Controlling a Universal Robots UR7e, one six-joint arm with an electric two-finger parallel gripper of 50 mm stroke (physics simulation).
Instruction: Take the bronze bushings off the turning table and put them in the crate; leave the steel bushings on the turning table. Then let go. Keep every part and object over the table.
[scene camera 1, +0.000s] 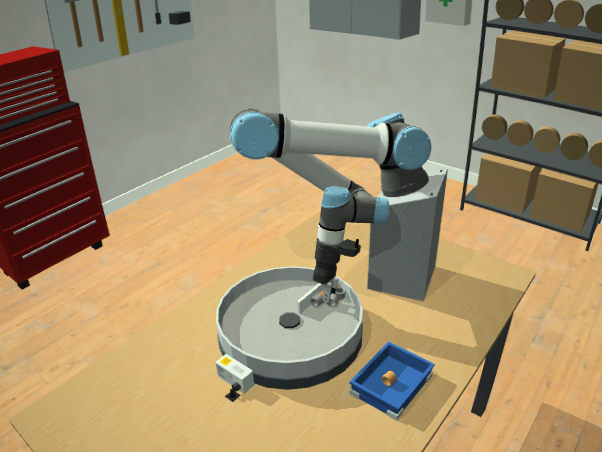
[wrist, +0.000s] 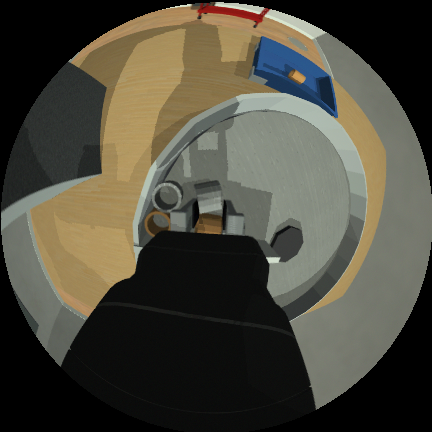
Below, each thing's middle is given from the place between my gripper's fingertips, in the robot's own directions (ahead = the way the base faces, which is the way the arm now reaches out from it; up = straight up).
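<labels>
Blue crate (scene camera 1: 412, 371): my hand is 10 cm short of it, 5 cm above it and 31 cm to the right of it.
</labels>
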